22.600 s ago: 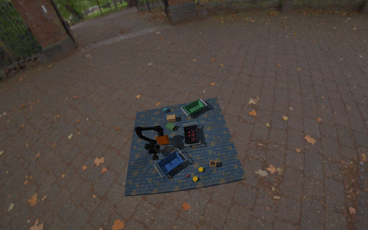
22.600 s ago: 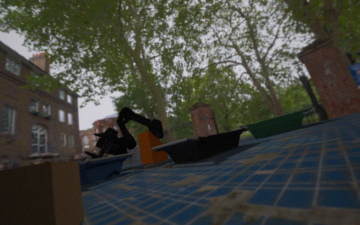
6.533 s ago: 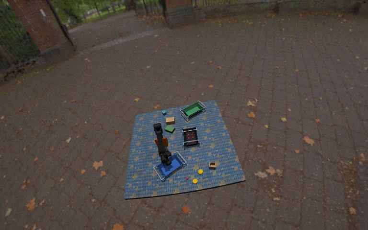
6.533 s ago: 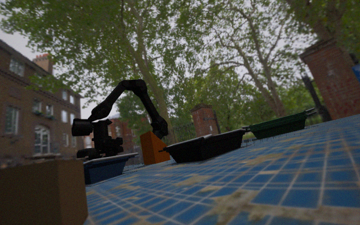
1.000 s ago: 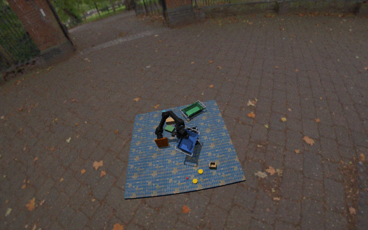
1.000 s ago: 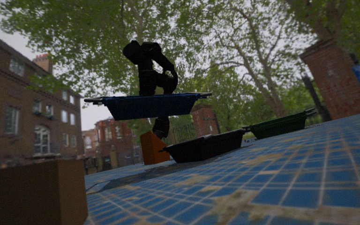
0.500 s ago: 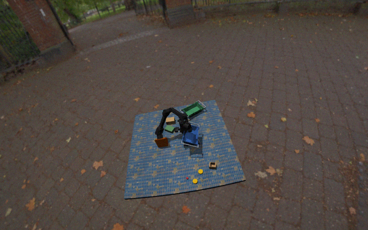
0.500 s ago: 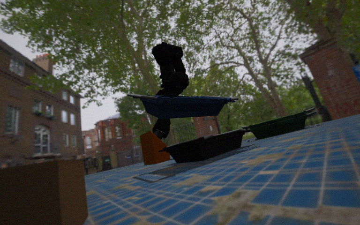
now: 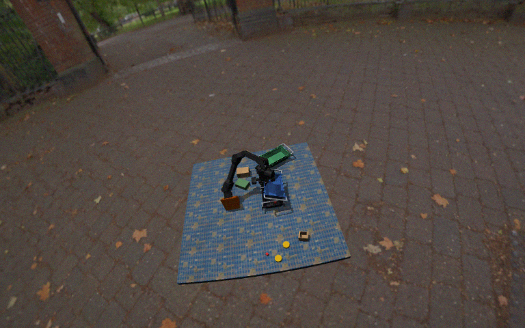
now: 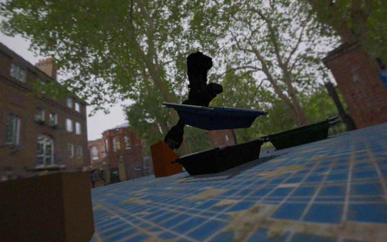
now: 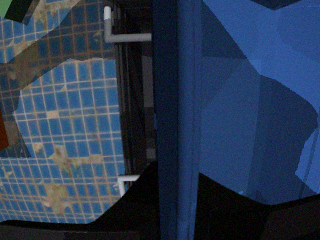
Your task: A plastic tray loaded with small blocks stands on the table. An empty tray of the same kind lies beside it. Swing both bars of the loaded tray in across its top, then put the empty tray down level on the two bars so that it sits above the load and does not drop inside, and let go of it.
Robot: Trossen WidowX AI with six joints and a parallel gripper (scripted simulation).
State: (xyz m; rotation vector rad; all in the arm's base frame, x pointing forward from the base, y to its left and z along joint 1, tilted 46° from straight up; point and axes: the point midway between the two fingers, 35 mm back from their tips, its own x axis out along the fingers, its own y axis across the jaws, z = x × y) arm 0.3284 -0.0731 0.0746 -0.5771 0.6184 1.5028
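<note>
My gripper tip is now 70 mm short of the blue tray. Round my gripper tip: tan block 340 mm to the left, 200 mm behind, 150 mm below; small brown box 430 mm to the right, 230 mm ahead, 170 mm below; green block 220 mm behind, 200 mm to the left, 160 mm below.
</note>
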